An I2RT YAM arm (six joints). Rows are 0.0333 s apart.
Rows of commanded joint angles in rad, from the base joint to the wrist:
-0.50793, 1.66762, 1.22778, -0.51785, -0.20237, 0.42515
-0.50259, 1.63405, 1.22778, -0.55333, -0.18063, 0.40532
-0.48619, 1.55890, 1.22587, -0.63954, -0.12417, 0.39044
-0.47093, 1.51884, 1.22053, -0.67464, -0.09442, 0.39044
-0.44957, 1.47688, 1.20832, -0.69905, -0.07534, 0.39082
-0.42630, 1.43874, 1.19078, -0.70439, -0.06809, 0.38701
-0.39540, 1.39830, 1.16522, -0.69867, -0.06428, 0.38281
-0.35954, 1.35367, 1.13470, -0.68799, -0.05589, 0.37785
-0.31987, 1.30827, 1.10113, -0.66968, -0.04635, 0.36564
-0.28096, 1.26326, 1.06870, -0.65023, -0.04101, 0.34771
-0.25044, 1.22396, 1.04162, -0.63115, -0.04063, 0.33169
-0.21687, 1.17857, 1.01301, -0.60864, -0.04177, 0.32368
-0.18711, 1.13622, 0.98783, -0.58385, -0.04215, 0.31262
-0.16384, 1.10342, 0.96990, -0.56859, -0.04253, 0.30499
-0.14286, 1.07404, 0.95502, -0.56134, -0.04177, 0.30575
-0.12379, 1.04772, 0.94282, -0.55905, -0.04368, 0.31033
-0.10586, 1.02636, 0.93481, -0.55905, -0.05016, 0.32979
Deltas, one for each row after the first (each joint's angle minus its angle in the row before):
0.00534, -0.03357, 0.00000, -0.03548, 0.02174, -0.01983
0.01640, -0.07515, -0.00191, -0.08621, 0.05646, -0.01488
0.01526, -0.04006, -0.00534, -0.03510, 0.02975, 0.00000
0.02136, -0.04196, -0.01221, -0.02441, 0.01908, 0.00038
0.02327, -0.03814, -0.01754, -0.00534, 0.00725, -0.00381
0.03090, -0.04044, -0.02556, 0.00572, 0.00381, -0.00420
0.03586, -0.04463, -0.03052, 0.01068, 0.00839, -0.00496
0.03967, -0.04540, -0.03357, 0.01831, 0.00954, -0.01221
0.03891, -0.04501, -0.03243, 0.01945, 0.00534, -0.01793
0.03052, -0.03930, -0.02708, 0.01908, 0.00038, -0.01602
0.03357, -0.04539, -0.02861, 0.02251, -0.00114, -0.00801
0.02976, -0.04235, -0.02518, 0.02479, -0.00038, -0.01106
0.02327, -0.03280, -0.01793, 0.01526, -0.00038, -0.00763
0.02098, -0.02938, -0.01488, 0.00725, 0.00076, 0.00076
0.01907, -0.02632, -0.01220, 0.00229, -0.00191, 0.00458
0.01793, -0.02136, -0.00801, 0.00000, -0.00648, 0.01946

